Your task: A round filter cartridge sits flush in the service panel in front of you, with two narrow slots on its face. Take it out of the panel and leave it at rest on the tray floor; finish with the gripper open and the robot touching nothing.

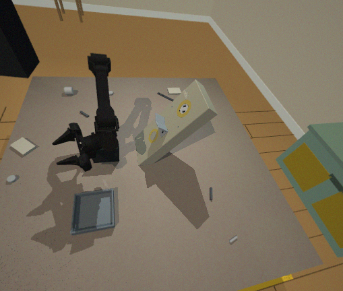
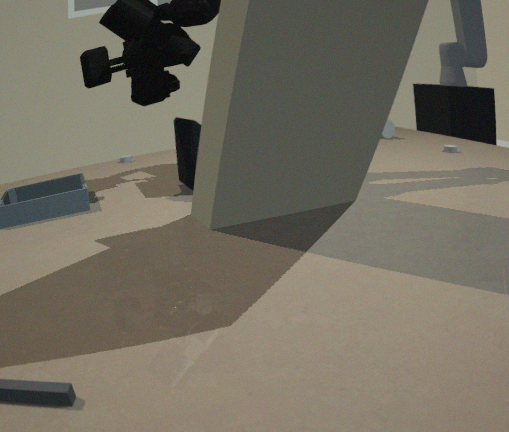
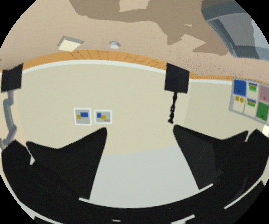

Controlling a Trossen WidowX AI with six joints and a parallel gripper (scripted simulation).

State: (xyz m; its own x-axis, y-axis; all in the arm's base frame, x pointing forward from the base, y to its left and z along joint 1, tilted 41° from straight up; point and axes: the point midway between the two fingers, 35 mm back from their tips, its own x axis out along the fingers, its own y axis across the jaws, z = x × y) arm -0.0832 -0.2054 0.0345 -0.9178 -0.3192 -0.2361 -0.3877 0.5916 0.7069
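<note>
My gripper tip is now 48 cm short of the round filter cartridge, 20 cm to the right of it and 7 cm below it. Round my gripper tip: grey tray: 12 cm ahead, 14 cm to the right, 20 cm below.
</note>
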